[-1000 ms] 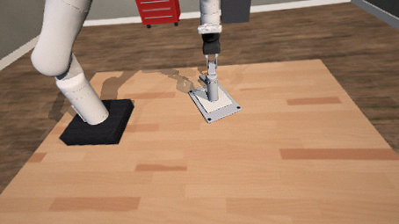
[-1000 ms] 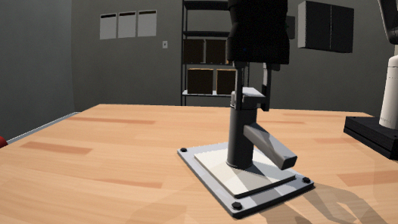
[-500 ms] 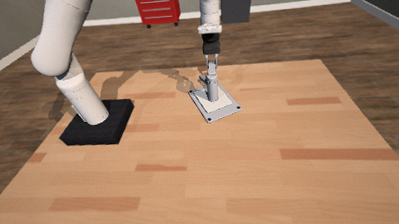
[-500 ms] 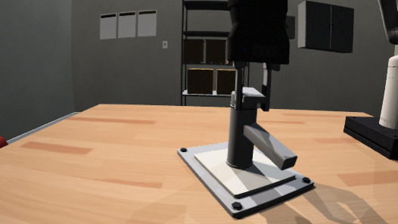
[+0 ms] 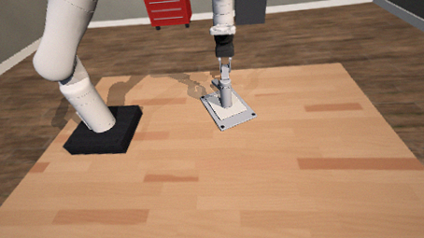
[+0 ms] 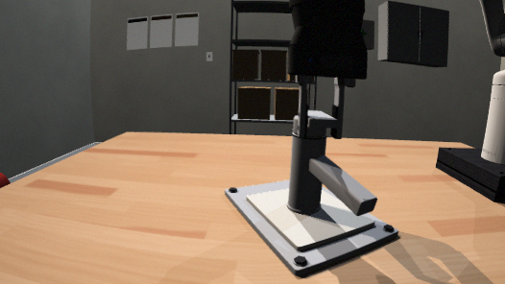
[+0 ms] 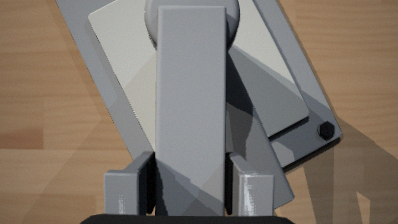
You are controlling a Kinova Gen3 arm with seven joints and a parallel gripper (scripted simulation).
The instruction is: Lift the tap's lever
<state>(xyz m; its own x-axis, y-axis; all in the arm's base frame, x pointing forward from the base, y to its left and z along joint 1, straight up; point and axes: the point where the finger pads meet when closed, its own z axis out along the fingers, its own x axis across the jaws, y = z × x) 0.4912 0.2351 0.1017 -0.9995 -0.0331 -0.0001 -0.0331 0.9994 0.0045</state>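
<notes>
Right now the lever is 3 cm to the right of my hand. Round my hand: grey tap 1 cm behind, 5 cm to the right, 4 cm below.
</notes>
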